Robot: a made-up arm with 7 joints. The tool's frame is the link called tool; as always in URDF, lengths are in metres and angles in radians.
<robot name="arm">
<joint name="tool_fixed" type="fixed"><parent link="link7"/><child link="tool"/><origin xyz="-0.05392 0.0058 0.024" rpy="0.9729 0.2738 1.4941"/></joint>
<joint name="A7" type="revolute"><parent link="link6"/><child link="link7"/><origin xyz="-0.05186 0.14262 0.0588" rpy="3.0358 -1.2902 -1.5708"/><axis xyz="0 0 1"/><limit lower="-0.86" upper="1"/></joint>
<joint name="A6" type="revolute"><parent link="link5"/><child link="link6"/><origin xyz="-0.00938 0.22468 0.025" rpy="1.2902 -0.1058 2.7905"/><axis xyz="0 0 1"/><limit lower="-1.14" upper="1.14"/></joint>
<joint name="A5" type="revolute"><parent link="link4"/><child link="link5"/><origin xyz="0.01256 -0.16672 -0.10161" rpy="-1.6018 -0.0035 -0.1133"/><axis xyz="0 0 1"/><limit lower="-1.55" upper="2.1"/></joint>
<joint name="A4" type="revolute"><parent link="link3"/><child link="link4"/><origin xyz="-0.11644 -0.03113 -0.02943" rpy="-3.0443 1.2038 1.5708"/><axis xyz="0 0 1"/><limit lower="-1.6" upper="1.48"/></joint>
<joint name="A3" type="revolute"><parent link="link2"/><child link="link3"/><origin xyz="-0.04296 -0.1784 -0.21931" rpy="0.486 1.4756 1.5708"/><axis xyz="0 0 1"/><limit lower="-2.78" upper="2.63"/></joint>
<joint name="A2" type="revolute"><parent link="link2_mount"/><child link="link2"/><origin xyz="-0.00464 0.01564 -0.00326" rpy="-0.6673 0.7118 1.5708"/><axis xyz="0 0 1"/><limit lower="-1.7" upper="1.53"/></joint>
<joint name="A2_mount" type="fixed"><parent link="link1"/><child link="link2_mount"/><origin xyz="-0.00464 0.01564 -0.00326" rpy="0 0 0"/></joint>
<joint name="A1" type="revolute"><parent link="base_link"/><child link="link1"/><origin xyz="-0.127 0.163 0.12" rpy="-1.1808 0.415 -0.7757"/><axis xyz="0 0 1"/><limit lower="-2.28" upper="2.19"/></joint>
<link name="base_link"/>
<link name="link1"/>
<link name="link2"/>
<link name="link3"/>
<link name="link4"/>
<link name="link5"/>
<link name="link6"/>
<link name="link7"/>
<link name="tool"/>
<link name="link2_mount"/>
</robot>
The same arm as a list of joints. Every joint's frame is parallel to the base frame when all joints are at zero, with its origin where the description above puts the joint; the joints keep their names.
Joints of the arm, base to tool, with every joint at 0 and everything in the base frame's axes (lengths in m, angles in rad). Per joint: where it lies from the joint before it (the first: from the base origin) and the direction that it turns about. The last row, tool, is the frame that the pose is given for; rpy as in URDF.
A1: axis 0.757083 0.552988 0.347892 xyz -0.1270 0.1630 0.1200
A2: axis 0.0459 0.998699 0.0222 xyz -0.0110 0.0190 -0.0250
A3: axis -0.991102 0.129 0.0328 xyz 0.1660 -0.2260 -0.0560
A4: axis 0.333214 0.031101 -0.942338 xyz 0.0430 0.1110 -0.0350
A5: axis 0.0001 -1 0 xyz -0.0060 0.1610 0.1110
A6: axis 0.043402 -0.275413 0.960346 xyz -0.0830 -0.0250 0.2090
A7: axis -0.0001 1 0 xyz 0.0680 -0.1470 0.0160
tool: xyz 0.0050 0.0240 -0.0540 rpy -0.5811 -0.0596 -0.2742
Joint limits (rad, base to tool): -2.2800..2.1900 -1.7000..1.5300 -2.7800..2.6300 -1.6000..1.4800 -1.5500..2.1000 -1.1400..1.1400 -0.8600..1.0000

